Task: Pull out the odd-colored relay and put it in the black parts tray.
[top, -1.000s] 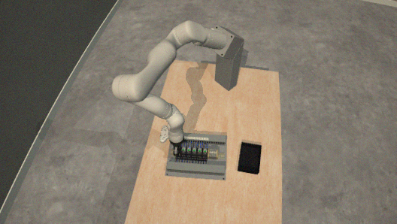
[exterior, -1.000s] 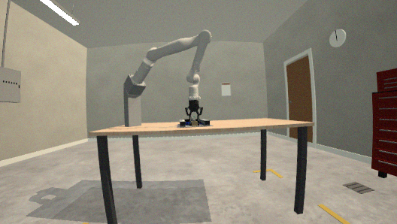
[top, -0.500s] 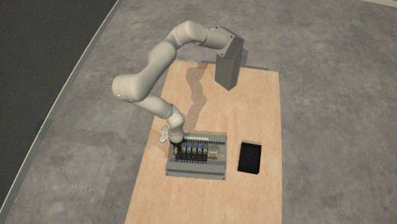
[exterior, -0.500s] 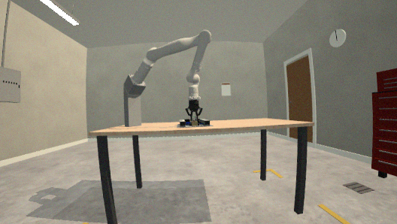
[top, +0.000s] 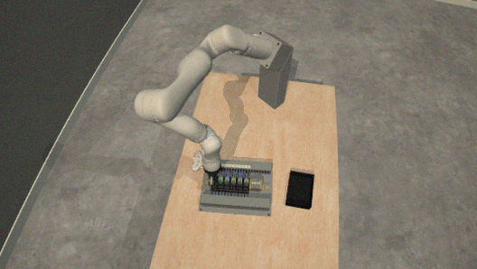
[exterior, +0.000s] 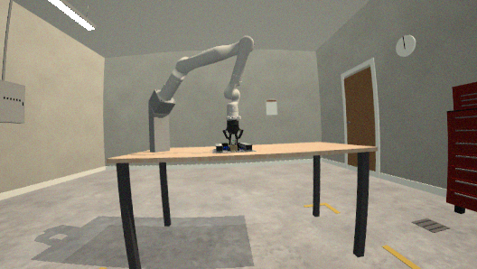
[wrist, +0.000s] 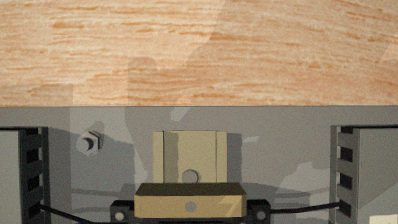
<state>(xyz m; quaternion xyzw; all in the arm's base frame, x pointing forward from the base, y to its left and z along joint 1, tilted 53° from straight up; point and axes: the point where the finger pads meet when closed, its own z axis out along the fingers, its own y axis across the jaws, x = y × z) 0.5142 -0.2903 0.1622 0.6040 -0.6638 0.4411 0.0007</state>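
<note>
My hand is 10 mm above the relay. Round my hand: grey relay panel: 30 mm ahead, 100 mm to the left, 30 mm below; black parts tray: 130 mm ahead, 360 mm to the left, 40 mm below.
</note>
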